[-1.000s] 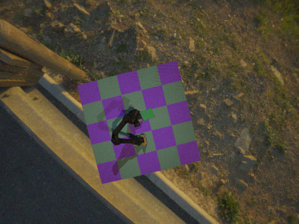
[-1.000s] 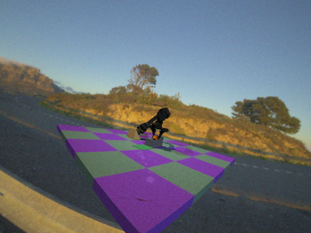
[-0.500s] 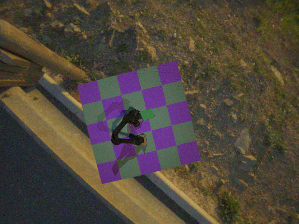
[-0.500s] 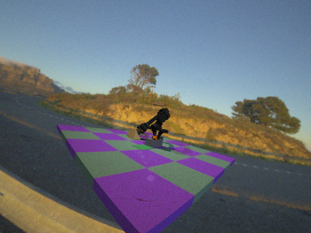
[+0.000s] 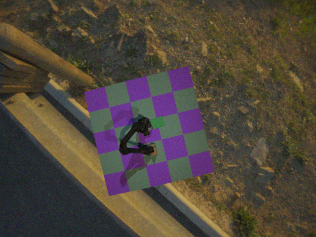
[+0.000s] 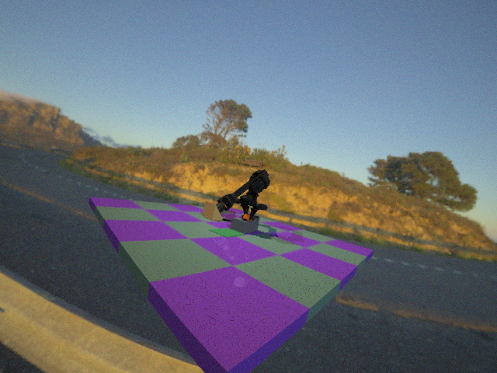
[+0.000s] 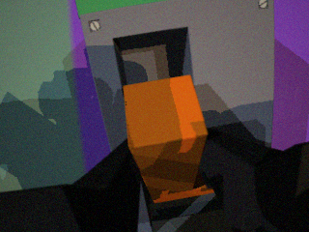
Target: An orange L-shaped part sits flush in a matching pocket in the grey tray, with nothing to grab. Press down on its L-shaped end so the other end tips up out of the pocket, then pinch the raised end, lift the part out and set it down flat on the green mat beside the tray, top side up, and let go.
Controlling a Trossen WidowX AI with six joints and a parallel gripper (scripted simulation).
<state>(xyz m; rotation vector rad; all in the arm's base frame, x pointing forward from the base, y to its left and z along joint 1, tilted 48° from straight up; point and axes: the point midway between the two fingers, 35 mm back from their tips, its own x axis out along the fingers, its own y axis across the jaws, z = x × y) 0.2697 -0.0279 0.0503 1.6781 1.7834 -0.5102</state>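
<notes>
Now: gripper tip 150 mm to the left of the green mat, 80 mm above it and 10 mm short of it. Also, from my gripper tip: orange L-shaped part (30 mm to the left, 30 mm below, 20 mm behind).
</notes>
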